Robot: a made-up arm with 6 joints.
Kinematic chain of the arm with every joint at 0, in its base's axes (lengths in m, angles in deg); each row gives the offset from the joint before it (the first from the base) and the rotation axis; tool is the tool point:
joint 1: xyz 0 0 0.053 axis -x
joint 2: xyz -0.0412 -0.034 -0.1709 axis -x
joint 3: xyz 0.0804 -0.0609 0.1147 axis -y
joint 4: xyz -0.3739 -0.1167 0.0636 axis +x
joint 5: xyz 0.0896 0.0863 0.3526 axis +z
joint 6: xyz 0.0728 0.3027 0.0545 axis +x
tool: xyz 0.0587 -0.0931 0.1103
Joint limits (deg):
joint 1: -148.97..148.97
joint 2: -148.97..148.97
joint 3: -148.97..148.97
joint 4: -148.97..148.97
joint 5: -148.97..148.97
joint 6: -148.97..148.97
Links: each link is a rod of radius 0.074 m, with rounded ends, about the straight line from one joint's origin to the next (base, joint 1, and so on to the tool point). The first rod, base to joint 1, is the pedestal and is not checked.
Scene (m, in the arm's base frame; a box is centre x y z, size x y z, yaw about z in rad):
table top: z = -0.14
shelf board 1: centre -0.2 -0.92 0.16 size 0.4 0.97 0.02 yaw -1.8
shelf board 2: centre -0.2 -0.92 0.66 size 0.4 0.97 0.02 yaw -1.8
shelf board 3: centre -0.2 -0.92 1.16 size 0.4 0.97 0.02 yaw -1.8
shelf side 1: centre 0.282 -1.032 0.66 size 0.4 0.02 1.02 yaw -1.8
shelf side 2: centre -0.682 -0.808 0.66 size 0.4 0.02 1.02 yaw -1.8
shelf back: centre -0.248 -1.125 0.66 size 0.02 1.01 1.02 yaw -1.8
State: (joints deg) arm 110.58 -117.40 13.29 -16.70 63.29 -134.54
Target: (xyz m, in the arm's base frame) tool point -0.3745 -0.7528 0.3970
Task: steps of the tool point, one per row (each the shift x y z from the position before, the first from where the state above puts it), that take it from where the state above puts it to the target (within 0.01 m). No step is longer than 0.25 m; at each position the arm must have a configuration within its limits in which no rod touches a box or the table.
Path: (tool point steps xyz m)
1: -0.0872 0.0055 -0.1284
2: -0.0713 -0.1121 -0.0912
3: -0.0182 -0.1783 0.0361
4: 0.0618 -0.1234 0.1966
5: 0.0871 -0.0943 -0.0830
6: 0.1609 -0.1033 -0.0205
7: 0.1916 -0.0471 0.0169
8: -0.0053 -0.0766 0.0001
9: -0.0142 -0.0605 -0.0011
10: -0.0179 -0.0458 -0.0009
11: -0.0145 -0.0329 0.0005
12: -0.0039 -0.0230 0.0014

